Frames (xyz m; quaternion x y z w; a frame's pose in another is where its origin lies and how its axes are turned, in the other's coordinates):
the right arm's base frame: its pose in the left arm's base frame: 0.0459 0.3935 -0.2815 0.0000 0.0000 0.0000 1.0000
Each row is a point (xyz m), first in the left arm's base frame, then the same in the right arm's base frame.
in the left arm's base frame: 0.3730 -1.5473 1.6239
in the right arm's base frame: 0.3271 -1.9408 1.9054
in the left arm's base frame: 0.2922 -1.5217 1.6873
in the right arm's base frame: 0.2463 -1.9152 1.9688
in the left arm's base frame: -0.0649 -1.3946 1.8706
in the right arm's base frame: -0.1108 -1.7881 2.1521
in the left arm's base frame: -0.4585 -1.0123 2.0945
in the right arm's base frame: -0.5044 -1.4058 2.3760
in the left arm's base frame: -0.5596 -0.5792 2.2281
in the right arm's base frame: -0.6055 -0.9727 2.5096
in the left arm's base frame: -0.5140 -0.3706 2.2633
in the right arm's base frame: -0.5599 -0.7641 2.5448
